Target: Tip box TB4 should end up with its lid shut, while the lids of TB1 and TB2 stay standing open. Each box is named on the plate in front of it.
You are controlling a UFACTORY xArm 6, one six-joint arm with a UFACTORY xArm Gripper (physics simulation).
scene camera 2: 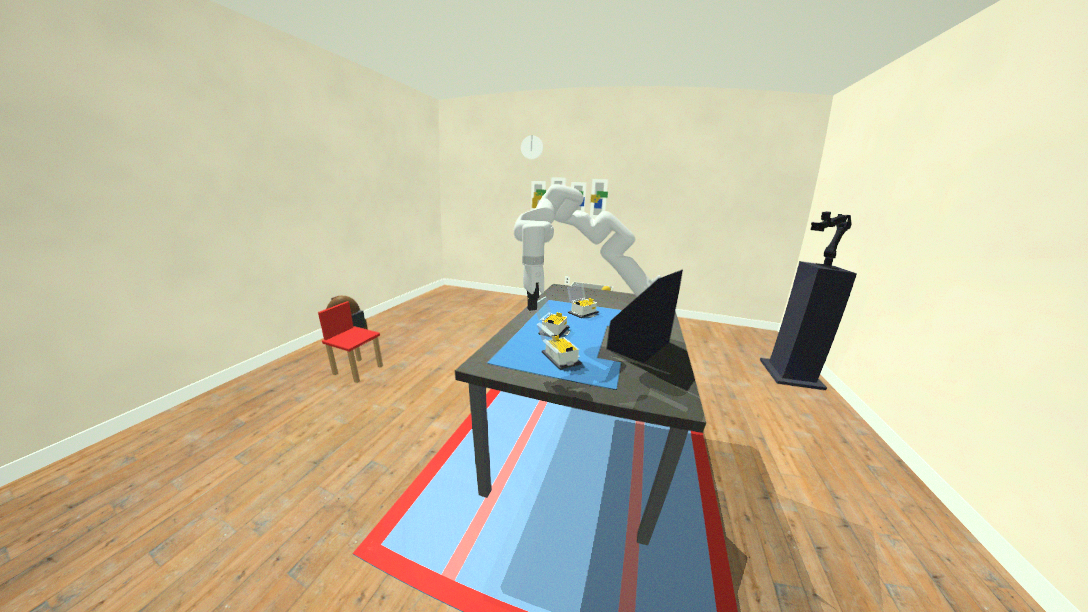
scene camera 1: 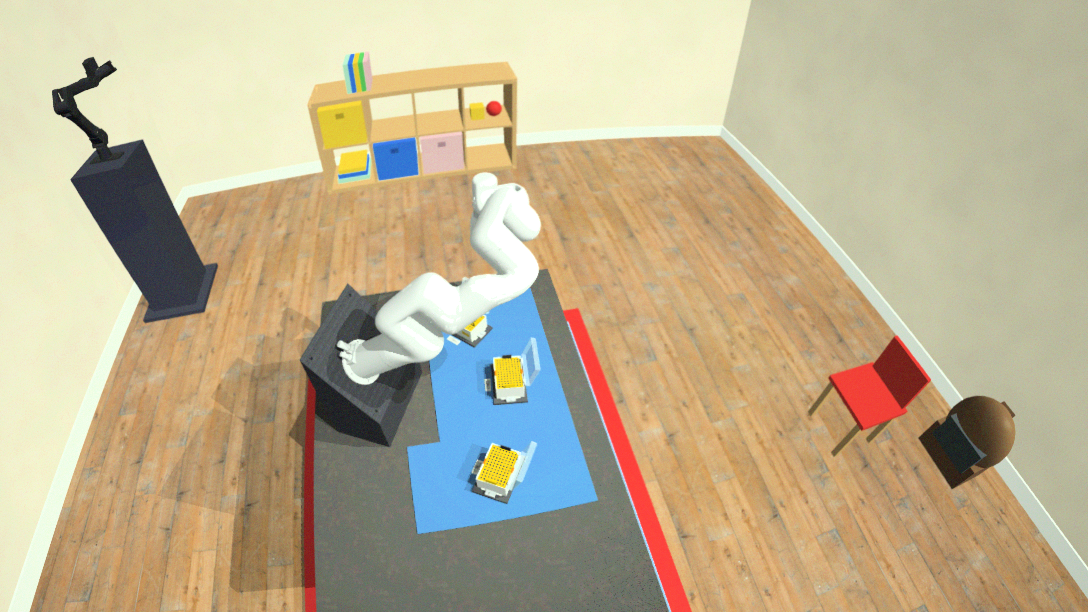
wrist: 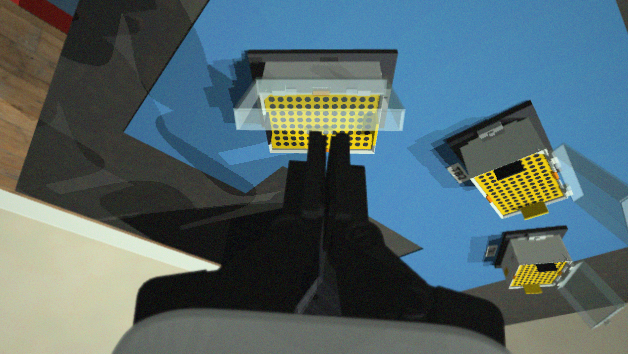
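Where they show: gripper, fingertip midpoint: (scene camera 2: 532, 309) (wrist: 326, 155); arm's base at its link origin: (scene camera 2: 648, 294) (scene camera 1: 360, 362).
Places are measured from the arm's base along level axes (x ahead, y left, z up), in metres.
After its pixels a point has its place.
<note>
TB4 (scene camera 1: 474, 328) (scene camera 2: 584, 307) (wrist: 325, 142) is a white box with a yellow rack. Its clear lid (wrist: 320, 120) @(x 0.383, y 0.325, z -0.092 m) stands open. The arm partly covers the box in scene camera 1, and its plate is hidden in the wrist view. My gripper (scene camera 2: 531, 307) @(x 0.425, y 0.358, z -0.010 m) (wrist: 326, 155) @(x 0.425, y 0.358, z -0.010 m) is shut and empty, its tips overlapping the lid's edge in the wrist view; contact cannot be told. The arm hides it in scene camera 1. TB2 (scene camera 1: 509, 374) @(x 0.420, y 0.005, z -0.180 m) (scene camera 2: 555, 325) (wrist: 522, 185) @(x 0.421, y 0.011, z -0.179 m) and TB1 (scene camera 1: 499, 467) @(x 0.325, y -0.299, z -0.178 m) (scene camera 2: 561, 352) (wrist: 539, 274) @(x 0.326, y -0.299, z -0.179 m) have lids standing open; TB1's plate is too small to read.
The boxes stand on a blue mat (scene camera 1: 456, 510) @(x 0.185, y -0.378, z -0.236 m) (scene camera 2: 524, 357) @(x 0.464, y 0.319, z -0.236 m) on a dark table (scene camera 1: 365, 532) @(x -0.075, y -0.399, z -0.239 m) (scene camera 2: 486, 371) @(x 0.562, y 0.467, z -0.239 m). The black robot pedestal (scene camera 1: 357, 422) @(x -0.049, y -0.106, z -0.134 m) (scene camera 2: 646, 323) @(x 0.005, y 0.191, z -0.065 m) stands beside the mat. A red chair (scene camera 1: 867, 392) (scene camera 2: 349, 337) and a shelf (scene camera 1: 414, 81) stand away from the table.
</note>
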